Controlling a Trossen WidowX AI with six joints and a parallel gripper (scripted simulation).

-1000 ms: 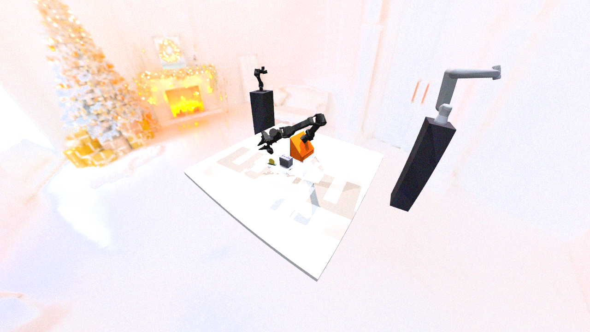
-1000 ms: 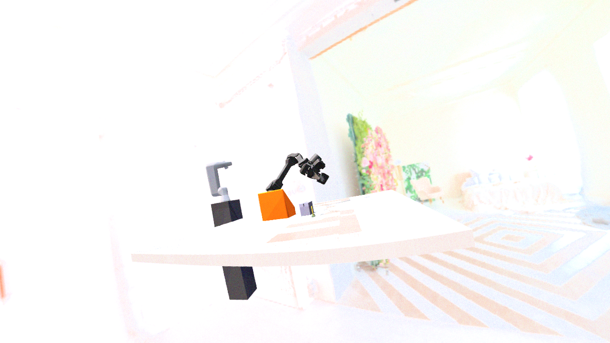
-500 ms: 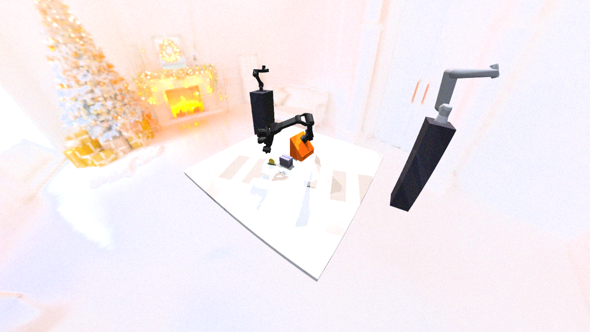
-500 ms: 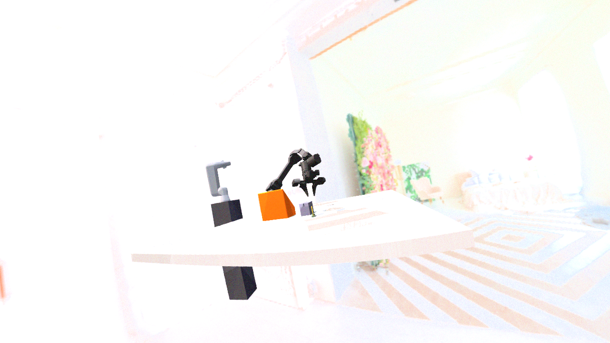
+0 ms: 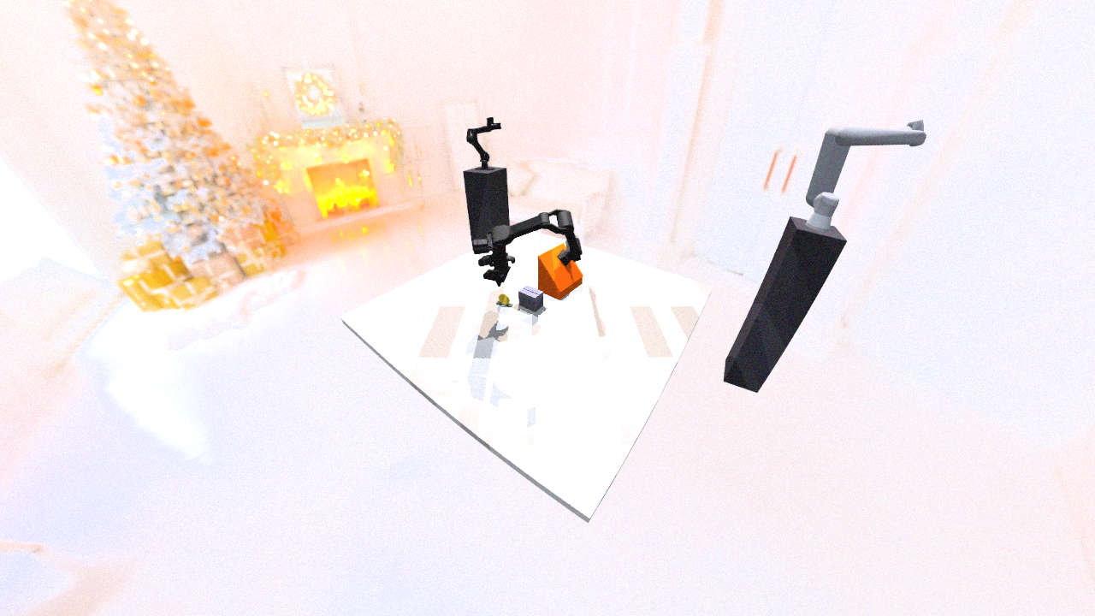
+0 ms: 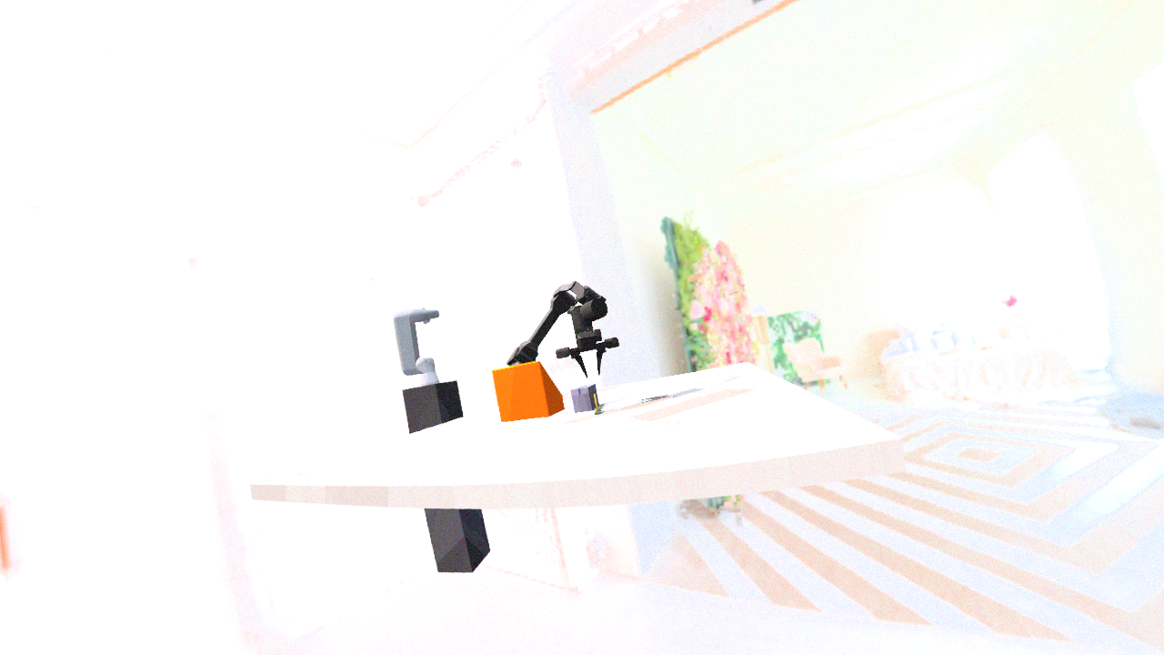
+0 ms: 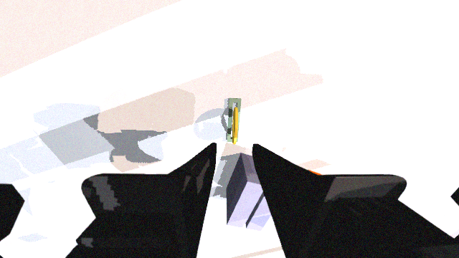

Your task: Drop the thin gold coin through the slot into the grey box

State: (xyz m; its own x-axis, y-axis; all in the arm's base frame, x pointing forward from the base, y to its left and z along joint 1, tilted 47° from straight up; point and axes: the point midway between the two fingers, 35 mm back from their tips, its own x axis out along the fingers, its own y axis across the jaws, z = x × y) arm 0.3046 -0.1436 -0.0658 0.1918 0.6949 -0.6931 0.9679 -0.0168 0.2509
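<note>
The gold coin lies 1 cm behind my gripper tip and 8 cm below it.
</note>
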